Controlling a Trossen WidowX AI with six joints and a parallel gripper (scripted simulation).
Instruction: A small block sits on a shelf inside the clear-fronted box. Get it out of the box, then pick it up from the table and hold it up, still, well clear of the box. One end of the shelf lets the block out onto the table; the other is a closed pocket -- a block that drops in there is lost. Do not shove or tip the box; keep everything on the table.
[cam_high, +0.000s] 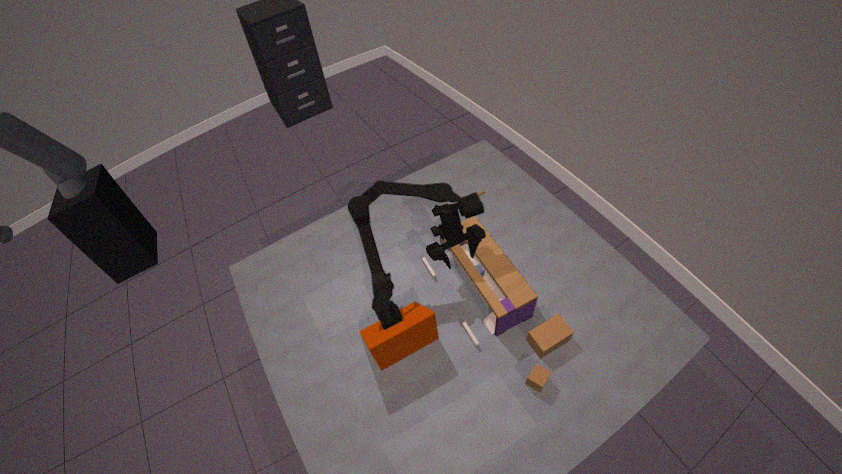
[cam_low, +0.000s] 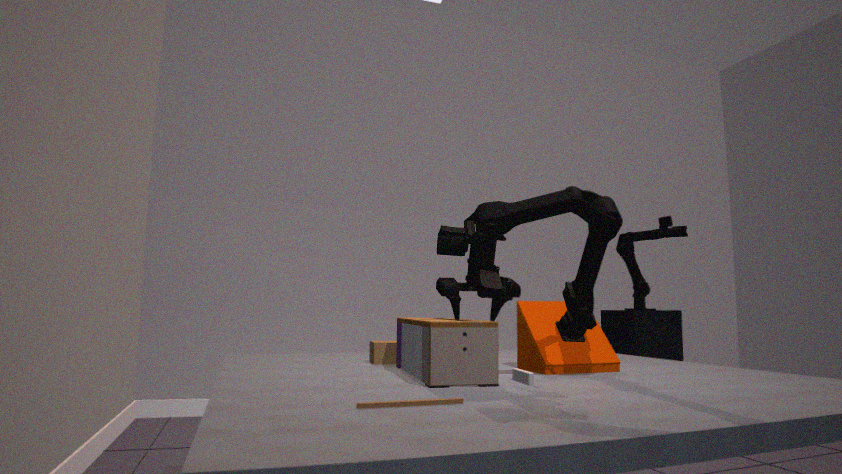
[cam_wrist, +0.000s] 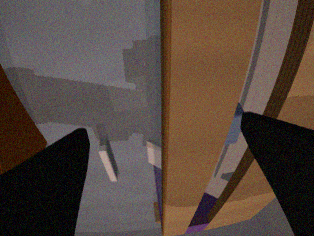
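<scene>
Right now my gripper tip is 4 cm to the left of the bluish block, 4 cm short of it and 4 cm above it. Round my gripper tip: thin wooden stick: 33 cm to the left, 23 cm ahead, 12 cm below; then box: 6 cm below, 4 cm to the right, 3 cm ahead.
</scene>
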